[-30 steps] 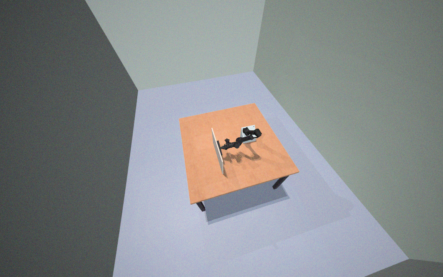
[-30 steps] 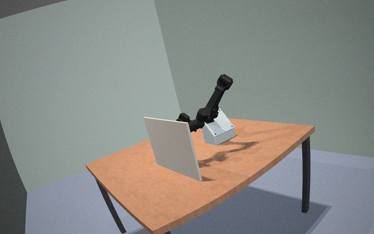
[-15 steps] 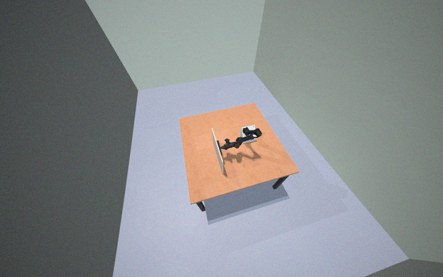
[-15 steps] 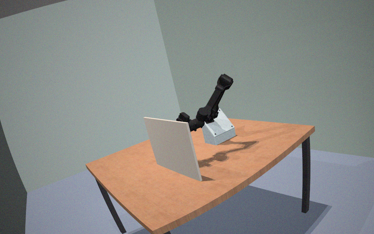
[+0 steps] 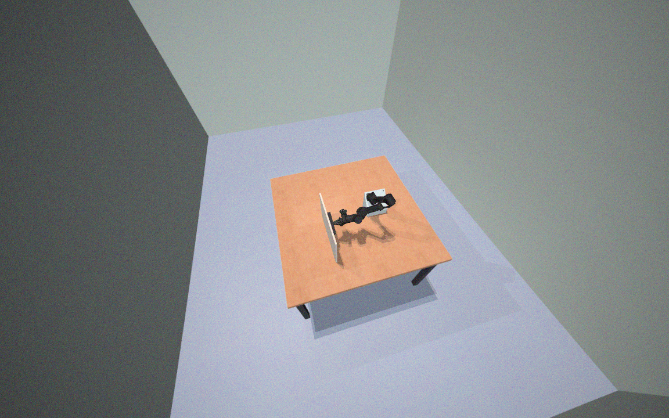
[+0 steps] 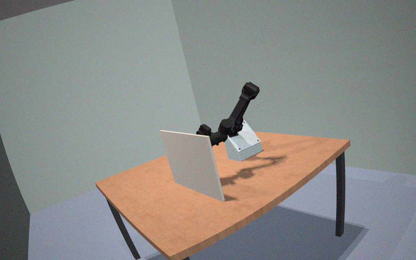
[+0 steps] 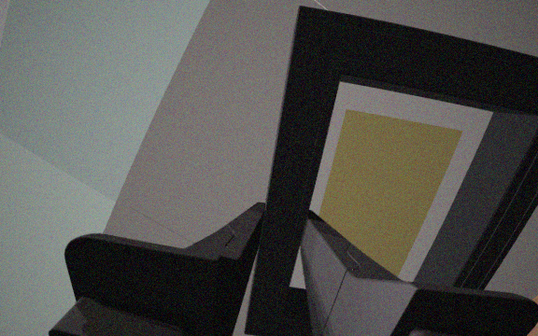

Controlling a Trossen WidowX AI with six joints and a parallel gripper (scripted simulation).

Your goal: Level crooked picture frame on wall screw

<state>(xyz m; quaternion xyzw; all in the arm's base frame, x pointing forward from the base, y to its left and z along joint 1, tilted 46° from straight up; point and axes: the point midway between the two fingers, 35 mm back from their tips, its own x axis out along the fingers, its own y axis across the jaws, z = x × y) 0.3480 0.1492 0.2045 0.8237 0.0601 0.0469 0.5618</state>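
Right now my gripper tip is 10 mm short of the picture frame, 20 mm to the left of it and 50 mm above it. From my gripper tip the other things lie so: wall panel: 20 mm ahead, 10 mm to the right, 70 mm below.
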